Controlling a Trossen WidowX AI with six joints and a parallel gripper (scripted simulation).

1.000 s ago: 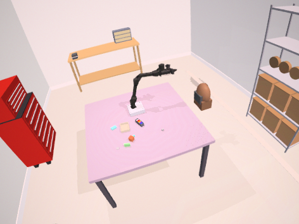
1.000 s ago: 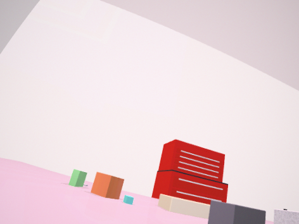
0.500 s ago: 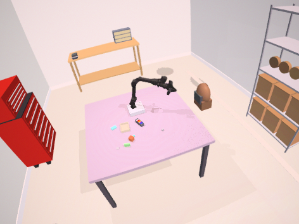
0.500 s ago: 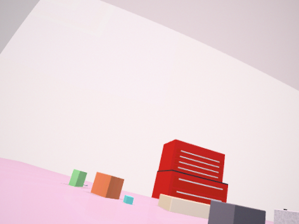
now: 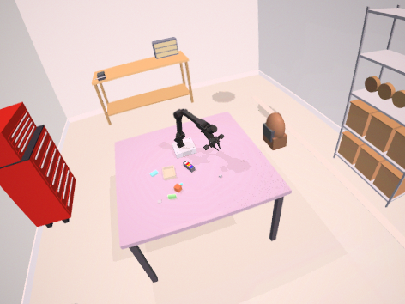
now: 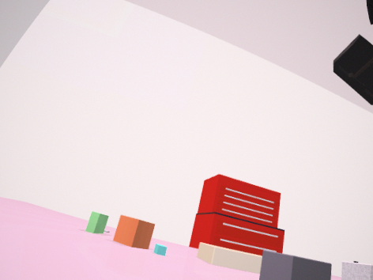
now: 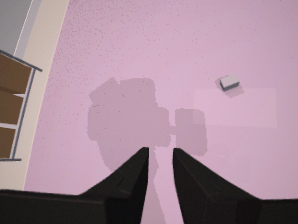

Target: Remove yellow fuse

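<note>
The yellow fuse is 23 cm to the right of my gripper tip, 15 cm below it and 15 cm behind it. The rest, counted from my gripper tip: red fuse (23 cm to the right, 17 cm behind, 15 cm below); purple fuse (23 cm to the right, 15 cm below, 13 cm behind); small grey piece (16 cm below, 10 cm ahead, 7 cm to the right).
</note>
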